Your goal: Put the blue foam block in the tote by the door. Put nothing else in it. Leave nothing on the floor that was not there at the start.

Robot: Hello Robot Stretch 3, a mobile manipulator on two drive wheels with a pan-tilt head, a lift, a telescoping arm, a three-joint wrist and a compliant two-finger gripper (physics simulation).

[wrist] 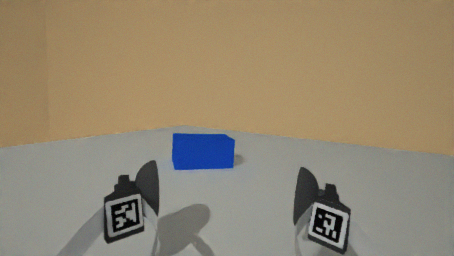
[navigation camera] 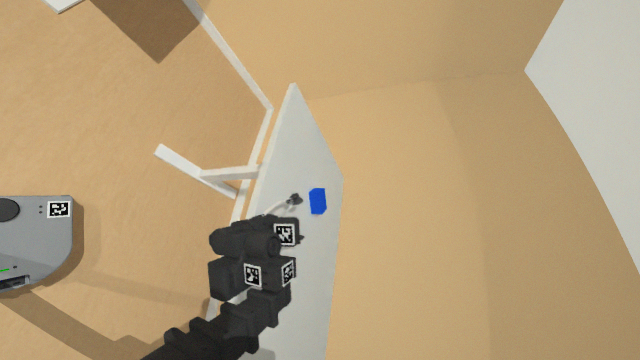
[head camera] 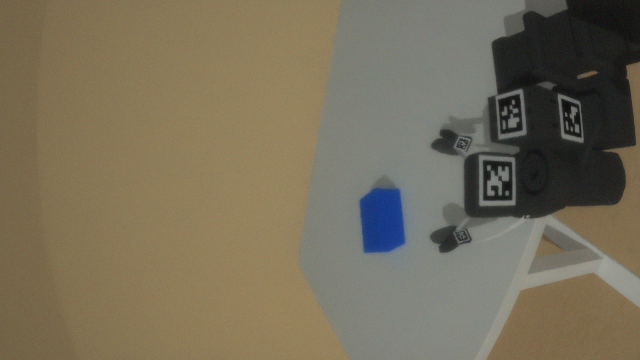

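Where they show: gripper, fingertip midpoint: [wrist: 226, 183] [navigation camera: 299, 217] [head camera: 438, 191]; robot's base, link origin: [navigation camera: 2, 208].
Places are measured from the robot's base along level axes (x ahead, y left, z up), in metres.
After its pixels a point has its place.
The blue foam block [head camera: 382, 220] {x 0.021, y -0.684, z 0.988 m} [navigation camera: 318, 201] {x 0.023, y -0.684, z 0.987 m} [wrist: 203, 151] {x 0.018, y -0.685, z 0.978 m} lies on the grey-white table top [head camera: 400, 100] {x -0.173, y -0.694, z 0.951 m} [navigation camera: 295, 135] {x 0.257, y -0.569, z 0.951 m} [wrist: 60, 172] {x 0.197, y -0.634, z 0.951 m}, near its far corner. My gripper [head camera: 442, 191] {x -0.018, y -0.520, z 0.991 m} [navigation camera: 299, 218] {x -0.018, y -0.520, z 0.991 m} [wrist: 226, 183] {x -0.018, y -0.520, z 0.991 m} is open and empty, low over the table, with its two fingers wide apart. The block is in front of the fingertips and apart from them. In the wrist view it sits left of the middle, nearer the left finger's line. The tote by the door does not show in these views.
A wall [head camera: 175, 175] {x -0.061, y -1.195, z 1.299 m} [navigation camera: 400, 200] {x -0.003, y -1.219, z 1.318 m} [wrist: 250, 65] {x -0.083, y -1.186, z 1.186 m} rises beyond the table. White table legs [navigation camera: 180, 162] {x 0.259, y -0.680, z 0.026 m} stand under the near side. My grey base [navigation camera: 37, 235] {x -0.091, y -0.078, z 0.160 m} is at the left of the navigation view. Part of a white-edged thing [navigation camera: 60, 5] {x 0.883, y -0.043, z 0.025 m} shows at the top left there.
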